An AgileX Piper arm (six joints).
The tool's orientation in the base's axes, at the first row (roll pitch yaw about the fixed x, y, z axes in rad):
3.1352 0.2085 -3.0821
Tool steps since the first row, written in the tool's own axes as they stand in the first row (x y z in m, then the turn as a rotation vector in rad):
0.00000 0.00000 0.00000 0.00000 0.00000 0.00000
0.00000 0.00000 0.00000 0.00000 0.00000 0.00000
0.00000 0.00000 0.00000 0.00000 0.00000 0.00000
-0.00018 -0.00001 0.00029 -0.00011 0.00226 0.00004
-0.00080 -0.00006 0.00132 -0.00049 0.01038 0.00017
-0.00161 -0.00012 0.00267 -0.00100 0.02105 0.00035
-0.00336 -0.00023 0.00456 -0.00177 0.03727 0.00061
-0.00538 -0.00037 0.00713 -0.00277 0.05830 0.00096
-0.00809 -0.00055 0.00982 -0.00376 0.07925 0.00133
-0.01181 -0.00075 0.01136 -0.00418 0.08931 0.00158
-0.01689 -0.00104 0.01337 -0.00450 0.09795 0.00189
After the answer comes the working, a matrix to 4 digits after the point.
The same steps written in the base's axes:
0.00000 0.00000 0.00000 0.00000 0.00000 0.00000
0.00000 0.00000 0.00000 0.00000 0.00000 0.00000
0.00000 0.00000 0.00000 0.00000 0.00000 0.00000
0.00024 0.00001 -0.00025 -0.00002 0.00226 0.00000
0.00106 0.00001 -0.00113 -0.00012 0.01039 0.00000
0.00213 0.00002 -0.00228 -0.00023 0.02108 0.00000
0.00424 0.00005 -0.00377 -0.00041 0.03731 0.00000
0.00675 0.00008 -0.00586 -0.00064 0.05837 0.00000
0.00996 0.00011 -0.00794 -0.00087 0.07935 -0.00003
0.01392 0.00015 -0.00867 -0.00102 0.08942 -0.00012
0.01932 0.00019 -0.00959 -0.00117 0.09806 -0.00030

The tool's axes in the first row as the columns of a matrix, in the base's axes (rounded; the answer above uses it unrounded):
-0.9766 -0.0608 0.2062
-0.0582 0.9981 0.0187
-0.2070 0.0063 -0.9783

